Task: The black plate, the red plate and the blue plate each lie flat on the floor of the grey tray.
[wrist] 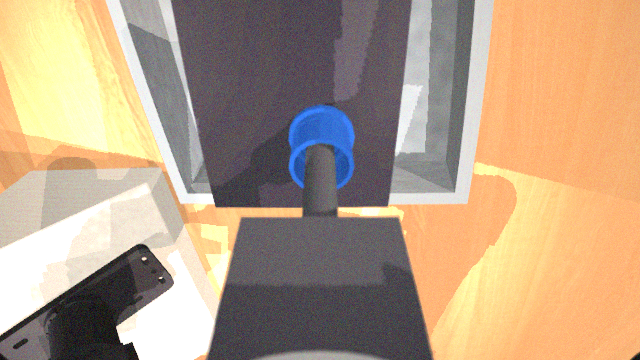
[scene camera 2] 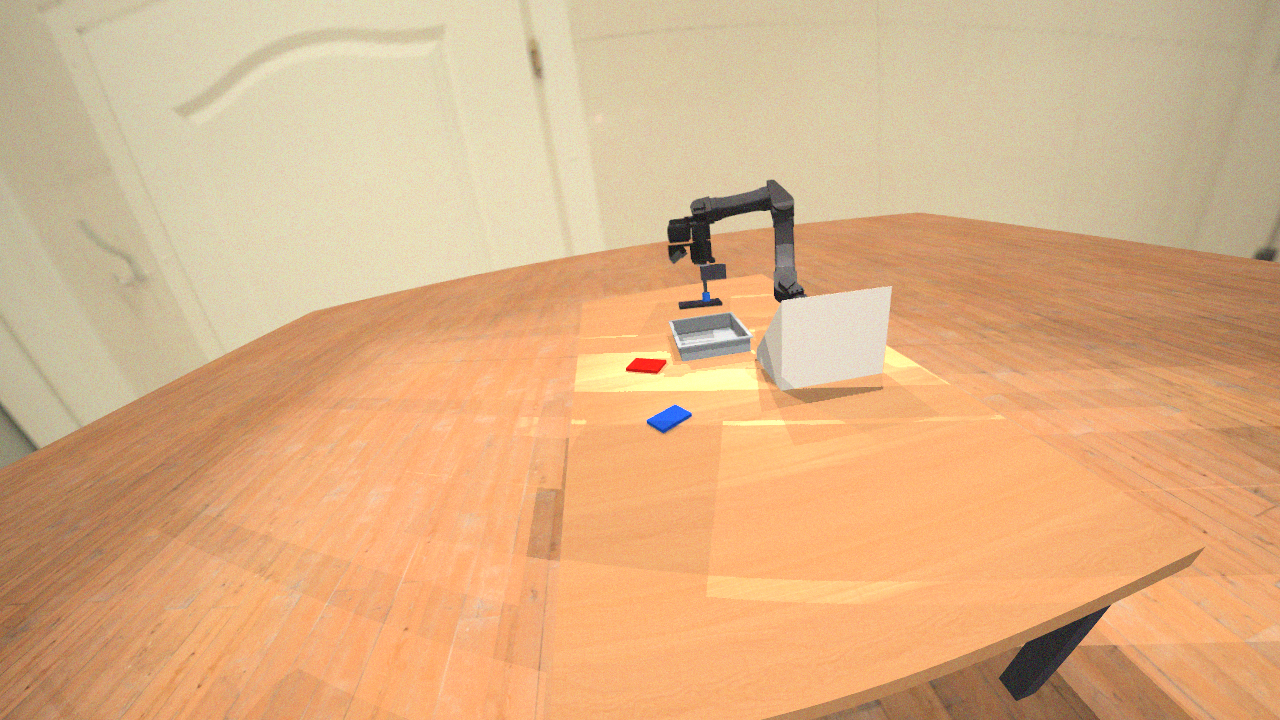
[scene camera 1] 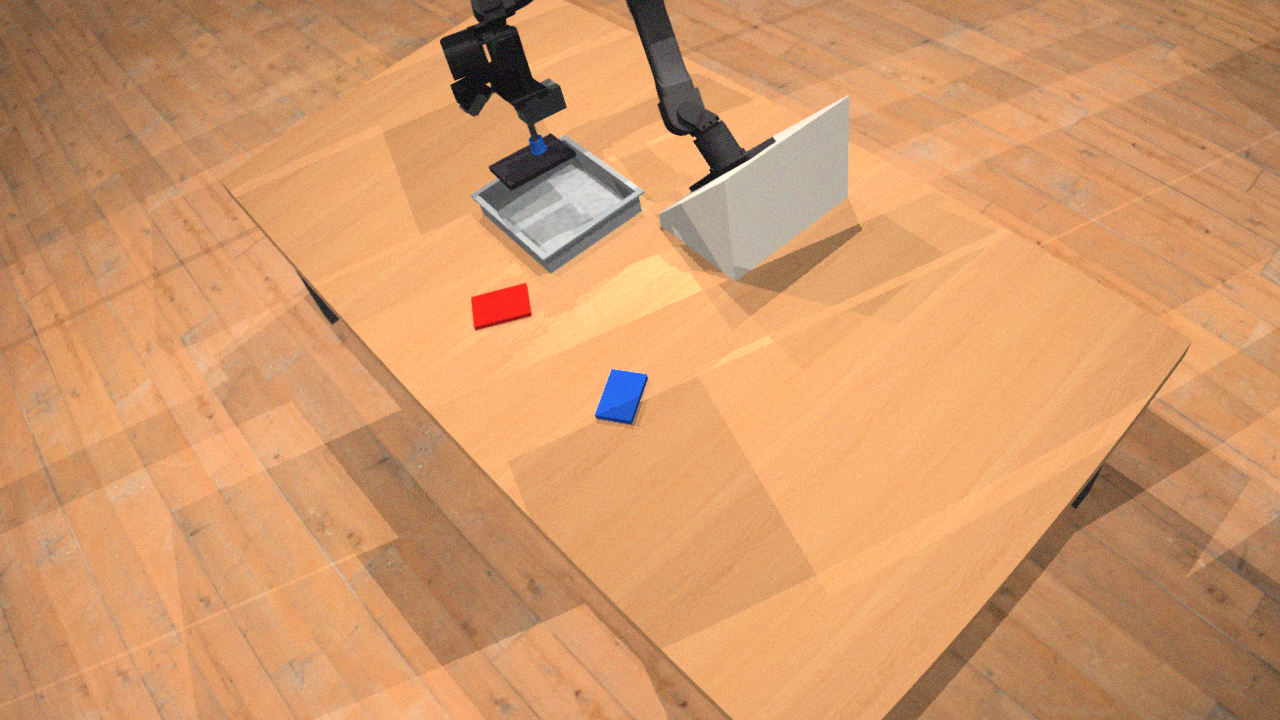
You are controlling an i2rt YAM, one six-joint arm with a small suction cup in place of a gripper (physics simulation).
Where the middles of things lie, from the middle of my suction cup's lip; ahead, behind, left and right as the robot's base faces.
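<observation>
Red plate [scene camera 1: 509, 304]: 230 mm ahead of my suction cup, 120 mm to the left of it, 140 mm below it. Counted from the same suction cup, the blue plate [scene camera 1: 623, 391] is 230 mm ahead, 420 mm to the left and 140 mm below; the grey tray [scene camera 1: 556, 216] is 10 mm ahead, 30 mm to the left and 120 mm below; the black plate [wrist: 248, 76] is 30 mm ahead, 10 mm to the left and 10 mm below.
</observation>
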